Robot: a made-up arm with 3 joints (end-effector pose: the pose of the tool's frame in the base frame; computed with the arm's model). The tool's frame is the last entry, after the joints. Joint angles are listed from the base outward.
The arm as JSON. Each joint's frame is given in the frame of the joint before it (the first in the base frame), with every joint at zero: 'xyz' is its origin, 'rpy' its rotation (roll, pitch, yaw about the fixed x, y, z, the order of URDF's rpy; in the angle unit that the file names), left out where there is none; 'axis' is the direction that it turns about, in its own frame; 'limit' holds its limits. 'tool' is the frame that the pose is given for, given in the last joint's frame.
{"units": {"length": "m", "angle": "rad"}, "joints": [
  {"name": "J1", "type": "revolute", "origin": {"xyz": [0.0, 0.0, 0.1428]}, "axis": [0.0, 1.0, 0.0], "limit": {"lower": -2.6, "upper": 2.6}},
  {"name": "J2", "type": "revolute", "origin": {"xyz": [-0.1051, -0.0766, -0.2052]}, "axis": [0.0, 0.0, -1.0], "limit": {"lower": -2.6, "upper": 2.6}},
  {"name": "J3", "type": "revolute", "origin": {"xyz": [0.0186, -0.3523, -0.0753]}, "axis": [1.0, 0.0, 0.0], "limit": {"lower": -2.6, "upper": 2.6}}
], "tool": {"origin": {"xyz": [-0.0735, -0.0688, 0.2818]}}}
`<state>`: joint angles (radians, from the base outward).
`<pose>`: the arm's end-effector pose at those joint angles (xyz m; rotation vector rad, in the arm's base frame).
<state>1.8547 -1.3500 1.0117</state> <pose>-0.3205 -0.2676 -0.2797 1.8900 2.0714 0.0720</pose>
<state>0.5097 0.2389 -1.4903</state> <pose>-0.2465 -0.1384 0.0638 -1.5088 0.5872 0.1903</pose>
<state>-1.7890 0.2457 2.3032</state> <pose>0.5692 -0.5636 -0.0217 1.7269 -1.0969 1.9248</pose>
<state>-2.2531 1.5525 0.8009</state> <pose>0.5506 -0.0327 -0.3228 2.1568 -2.1832 -0.0802</pose>
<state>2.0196 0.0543 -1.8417</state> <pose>-0.1901 -0.1359 0.4156 -1.1588 1.3877 1.7624</pose>
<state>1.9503 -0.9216 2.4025</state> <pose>-0.5908 -0.4173 0.1060 -1.7170 -1.4284 1.7162</pose>
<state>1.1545 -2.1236 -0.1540</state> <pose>0.1067 0.0747 -0.0775 1.1002 0.5179 1.8597</pose>
